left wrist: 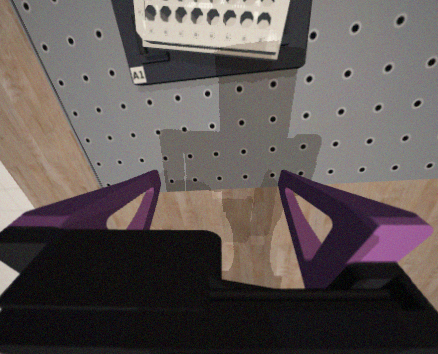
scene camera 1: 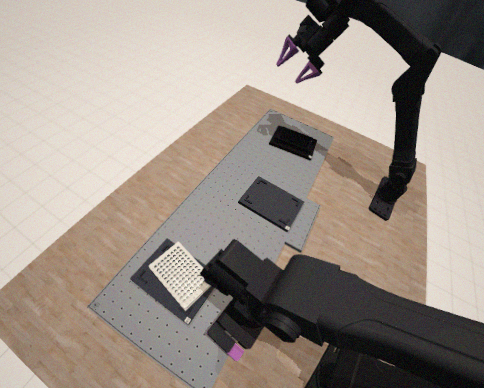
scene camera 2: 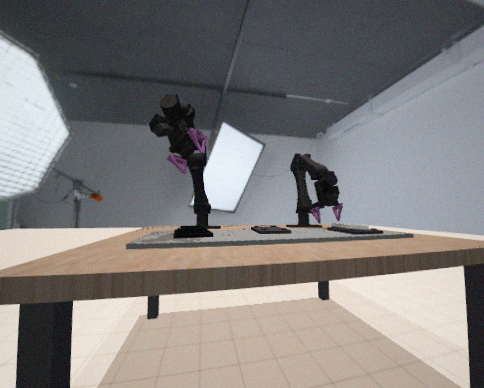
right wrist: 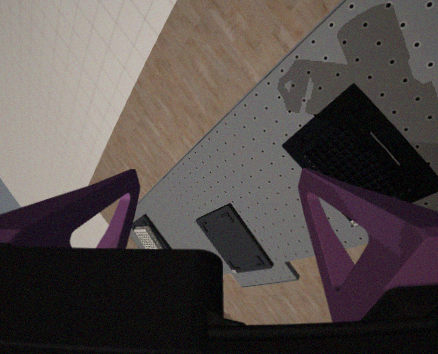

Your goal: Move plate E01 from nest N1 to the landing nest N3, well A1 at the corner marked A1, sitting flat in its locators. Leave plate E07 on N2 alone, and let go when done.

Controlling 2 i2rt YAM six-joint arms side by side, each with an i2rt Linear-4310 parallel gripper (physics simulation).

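A white well plate [scene camera 1: 180,275] [scene camera 2: 350,226] [left wrist: 210,37] [right wrist: 147,238] lies askew on a dark nest [scene camera 1: 155,292] [left wrist: 250,65]; a white A1 label [left wrist: 138,75] marks one nest corner. The middle nest [scene camera 1: 271,203] [scene camera 2: 270,230] [right wrist: 234,239] is empty, with corner locators. A black plate [scene camera 1: 293,141] [scene camera 2: 193,231] [right wrist: 340,155] sits at the far nest. Plate and nest names are not readable. My left gripper [scene camera 2: 328,220] [left wrist: 219,176] is open and empty, above the board's edge beside the white plate's nest; its arm hides much of it in scene camera 1. My right gripper [scene camera 1: 288,73] [scene camera 2: 194,162] [right wrist: 219,177] is open, high beyond the black plate.
All nests stand in a row on a grey perforated board [scene camera 1: 205,185] [left wrist: 345,120] on a wooden table [scene camera 1: 125,210] [scene camera 2: 240,260]. The left arm reaches over the board's near right side in scene camera 1. The right arm's base [scene camera 1: 382,202] stands on the table at the right.
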